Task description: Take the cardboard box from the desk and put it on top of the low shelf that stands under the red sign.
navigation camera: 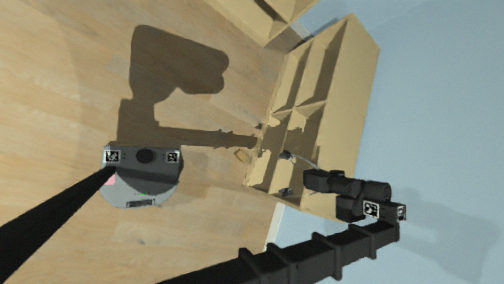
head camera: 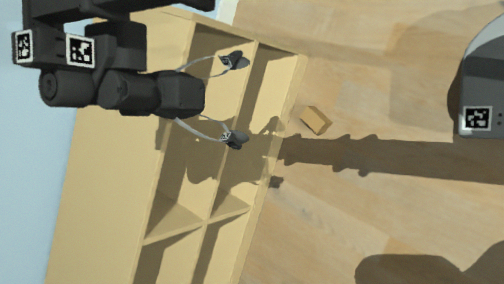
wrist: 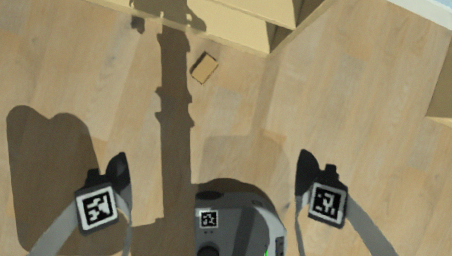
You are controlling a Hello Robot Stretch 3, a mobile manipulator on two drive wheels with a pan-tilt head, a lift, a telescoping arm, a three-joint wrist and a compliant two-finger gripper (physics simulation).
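Pixels of known places: gripper, fingertip midpoint: (navigation camera: pixel 281 172) (head camera: pixel 244 101); robot's base, origin of the base link: (navigation camera: pixel 144 155).
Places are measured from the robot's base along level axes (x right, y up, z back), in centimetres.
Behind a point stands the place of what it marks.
A small brown cardboard box (head camera: pixel 315 120) @[x 60.8, y 6.1, z -1.3 cm] (navigation camera: pixel 241 155) @[x 61.2, y 6.1, z -1.3 cm] (wrist: pixel 204 68) lies on the wooden floor, close to the open front of a low wooden shelf (head camera: pixel 100 175) @[x 101.2, y 61.0, z -18.2 cm] (navigation camera: pixel 345 120) @[x 100.8, y 61.1, z -25.8 cm] (wrist: pixel 235 27), near one of its ends. My gripper (head camera: pixel 238 100) @[x 43.8, y 71.8, z 2.1 cm] (navigation camera: pixel 286 173) @[x 43.8, y 71.8, z 2.1 cm] (wrist: pixel 214 171) @[x 43.8, y 71.8, z 2.1 cm] is open with its fingers wide apart and holds no object. In the head and navigation views it appears over the shelf's compartments, apart from the box. In the wrist view the box lies beyond the fingertips, between their lines. The desk and the red sign do not show.
My wheeled base (head camera: pixel 482 90) @[x 12.3, y 16.0, z 6.9 cm] (navigation camera: pixel 140 175) @[x -1.2, y 16.0, z 9.6 cm] (wrist: pixel 220 235) stands on the floor in front of the shelf. My extended arm (navigation camera: pixel 295 260) @[x 16.0, y 107.6, z 7.6 cm] reaches past the shelf's end. A second wooden shelf (navigation camera: pixel 235 20) @[x 51.9, y 4.5, z -100.6 cm] stands beyond the far end. A light blue wall (head camera: pixel 30 175) @[x 122.7, y 69.2, z -19.4 cm] (navigation camera: pixel 430 125) @[x 123.8, y 91.2, z -22.3 cm] runs behind.
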